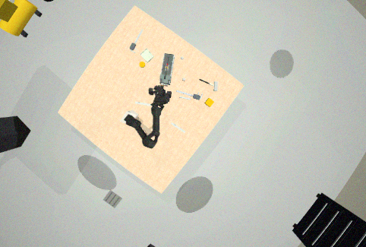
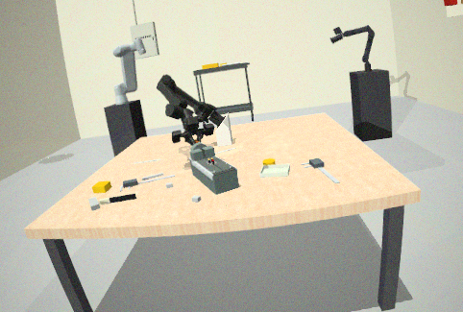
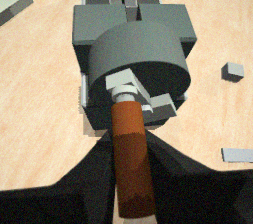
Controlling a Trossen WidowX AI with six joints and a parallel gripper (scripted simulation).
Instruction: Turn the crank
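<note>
My gripper tip is 20 mm below the crank. Also, from my gripper tip: red pointer (170 mm ahead, 90 mm to the left, 10 mm below); then brown crank handle (20 mm behind, 10 mm to the right, 30 mm above); then yellow disc (40 mm ahead, 280 mm to the left, 80 mm below).
</note>
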